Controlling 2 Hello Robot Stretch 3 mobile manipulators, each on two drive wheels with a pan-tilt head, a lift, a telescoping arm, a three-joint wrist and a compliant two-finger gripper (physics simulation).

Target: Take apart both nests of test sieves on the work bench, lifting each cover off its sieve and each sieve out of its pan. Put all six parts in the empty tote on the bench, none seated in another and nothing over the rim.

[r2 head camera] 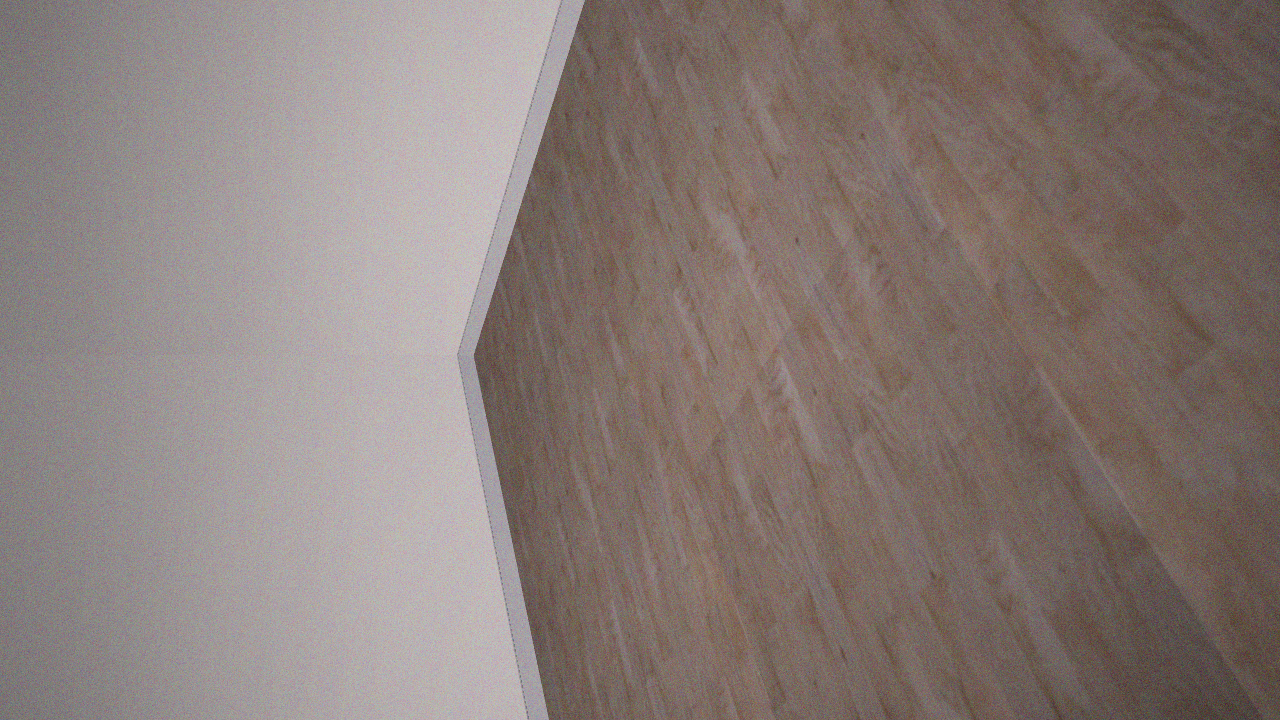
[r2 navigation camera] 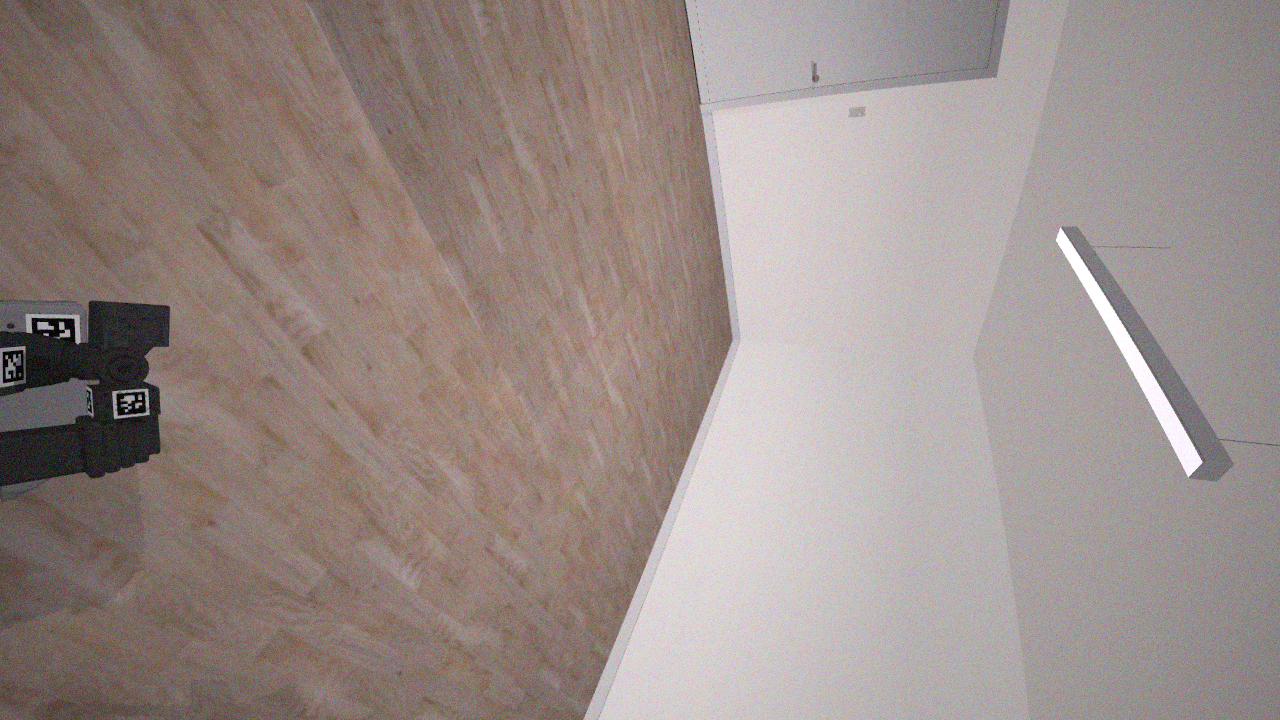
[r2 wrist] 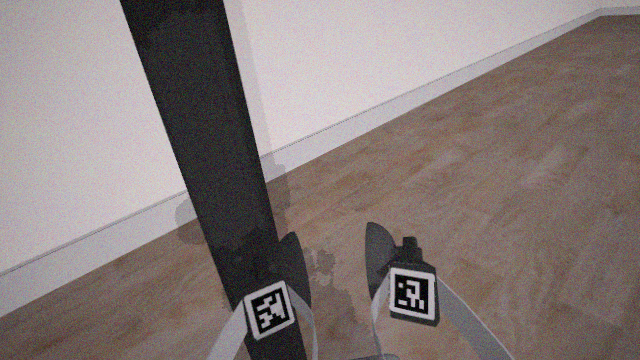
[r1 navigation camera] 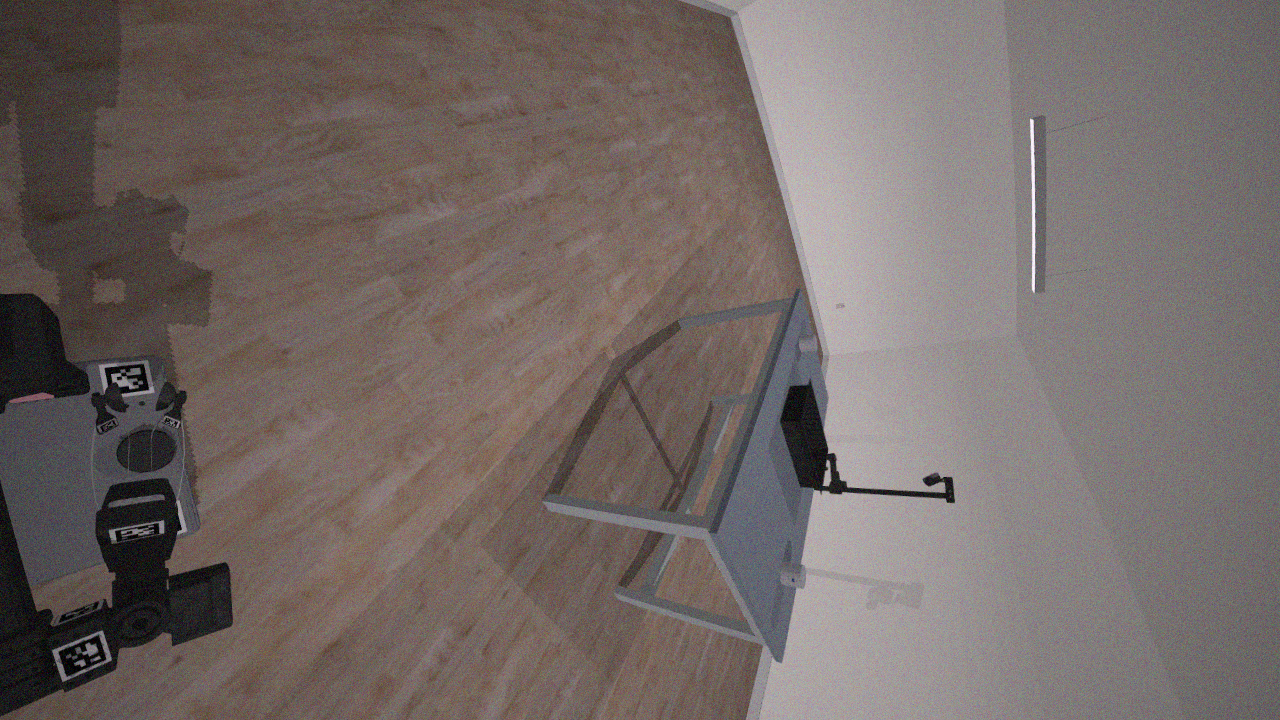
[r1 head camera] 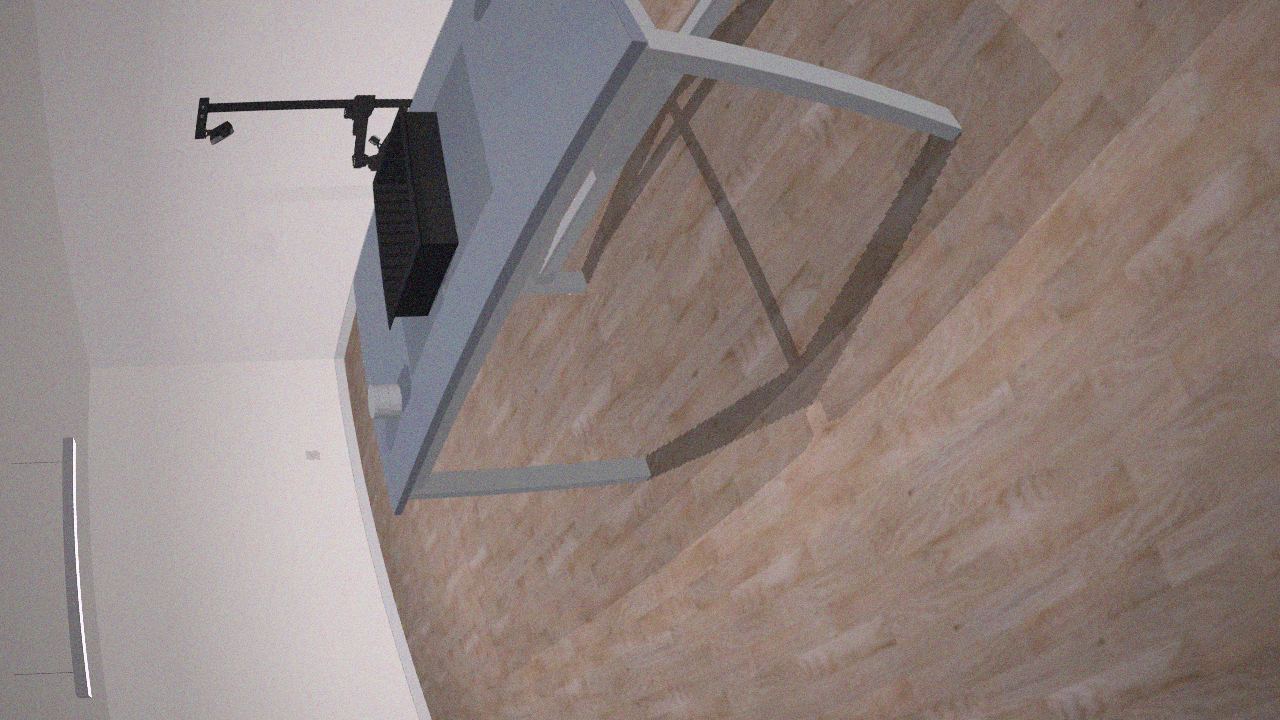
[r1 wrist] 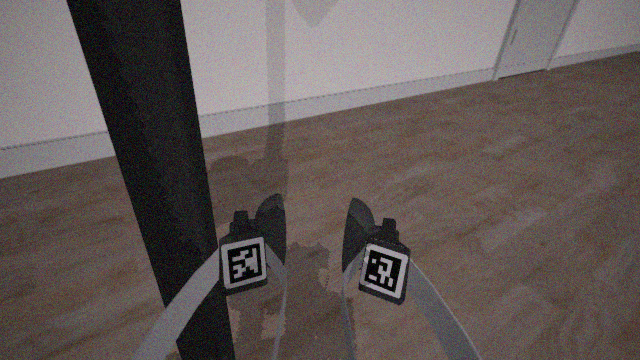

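The black tote (r1 head camera: 438, 179) (r1 navigation camera: 802, 434) stands on the blue-grey work bench (r1 head camera: 554, 98) (r1 navigation camera: 747, 555); its floor is hidden. One white round sieve nest (r1 head camera: 384, 401) (r1 navigation camera: 807, 343) stands near one end of the bench. The other white nest (r1 navigation camera: 793, 574) stands towards the opposite end in the r1 navigation view. The separate parts in each nest are too small to tell. The r1 gripper (r1 wrist: 315, 230) (r1 navigation camera: 140, 401) is open and empty, over the floor and away from the bench. The r2 gripper (r2 wrist: 337, 262) is open and empty, with floor and wall beyond it.
The other robot's mast (r1 head camera: 286, 105) (r1 navigation camera: 886, 491) rises behind the bench near the tote. Bench legs (r1 head camera: 805, 82) (r1 navigation camera: 626, 514) stand out at the corners. The r2 head view faces a wall corner (r2 head camera: 467, 356); the r2 navigation view shows a door (r2 navigation camera: 841, 40).
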